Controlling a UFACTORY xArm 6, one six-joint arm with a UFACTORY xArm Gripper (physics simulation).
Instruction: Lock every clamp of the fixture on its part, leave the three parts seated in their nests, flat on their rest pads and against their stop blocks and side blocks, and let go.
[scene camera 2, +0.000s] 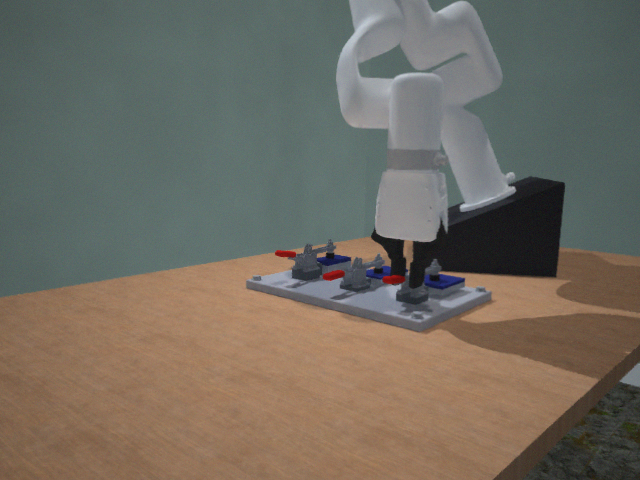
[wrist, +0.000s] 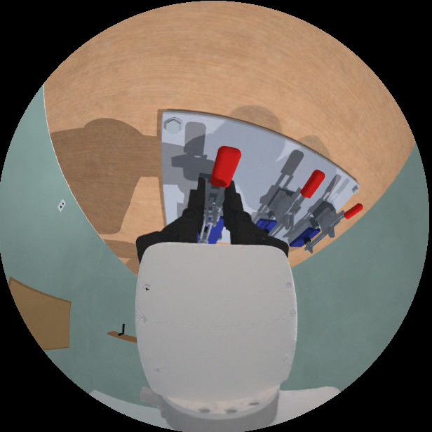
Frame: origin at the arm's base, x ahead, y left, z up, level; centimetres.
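Seen in the pictures: gripper, fingertip midpoint: (scene camera 2: 406, 285); arm's base, origin of the base link: (scene camera 2: 488, 201).
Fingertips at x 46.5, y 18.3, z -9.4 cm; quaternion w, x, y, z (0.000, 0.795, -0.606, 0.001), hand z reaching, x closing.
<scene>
Offsets run from my fingertips to a thing's middle. "spot": to the spot under its first point. Level surfaces: height alone.
A grey fixture plate @[dy -11.8, dx -2.7, dz -3.5 cm] (scene camera 2: 372, 300) (wrist: 245, 145) carries three grey toggle clamps with red handles. The far clamp @[dy -22.1, dx +2.0, dz +0.4 cm] (scene camera 2: 306, 263) (wrist: 324, 215), middle clamp @[dy -11.2, dx +0.2, dz -0.1 cm] (scene camera 2: 356, 277) (wrist: 281, 200) and near clamp @[dy -0.4, dx -2.0, dz +0.1 cm] (scene camera 2: 412, 296) all have handles lying low and outward, and arms reaching over the parts. The far blue part @[dy -23.4, dx -4.8, dz -1.1 cm] (scene camera 2: 338, 259) (wrist: 304, 238), middle blue part @[spot: dy -12.6, dx -4.9, dz -1.1 cm] (scene camera 2: 371, 273) (wrist: 266, 226) and near blue part @[dy -1.9, dx -9.5, dz -1.4 cm] (scene camera 2: 450, 281) (wrist: 216, 231) lie under black clamp tips. My gripper (scene camera 2: 406, 283) (wrist: 214, 188) is open, its fingers close on either side of the near clamp, holding nothing. Pad and block contact is too small to tell.
The black wedge-shaped robot base (scene camera 2: 506, 237) stands behind the fixture on the wooden table @[dz -4.2 cm] (scene camera 2: 206, 372) (wrist: 210, 60). Bolt heads @[dy +6.0, dx +4.4, dz -2.4 cm] (scene camera 2: 417, 315) (wrist: 173, 125) stand at the plate's corners. The middle clamp's red handle @[spot: dy -9.2, dx +6.8, dz +0.7 cm] (scene camera 2: 333, 275) (wrist: 312, 183) is beside my fingers.
</scene>
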